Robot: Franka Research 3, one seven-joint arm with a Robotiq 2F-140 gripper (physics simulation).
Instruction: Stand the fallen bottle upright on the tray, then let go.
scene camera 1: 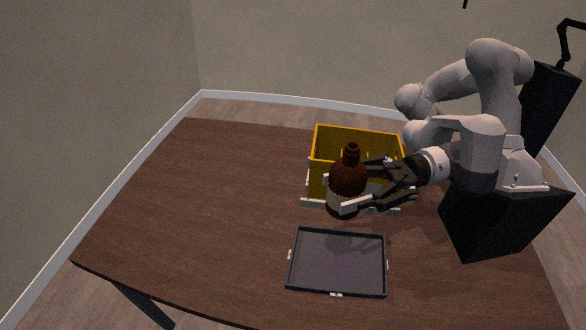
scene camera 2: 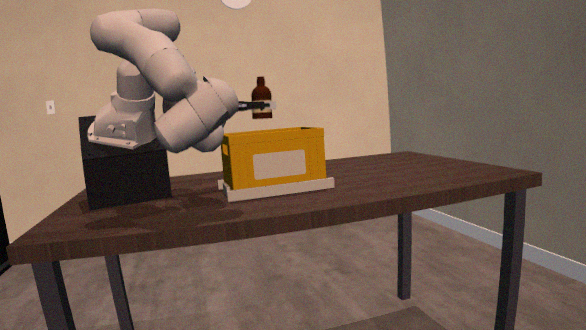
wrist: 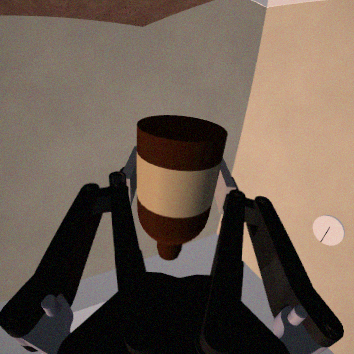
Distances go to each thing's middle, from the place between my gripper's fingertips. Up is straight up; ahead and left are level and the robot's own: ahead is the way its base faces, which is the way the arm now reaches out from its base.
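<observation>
Brown bottle (scene camera 1: 348, 175): 20 mm to the right of my hand, 30 mm behind it and 30 mm above it.
</observation>
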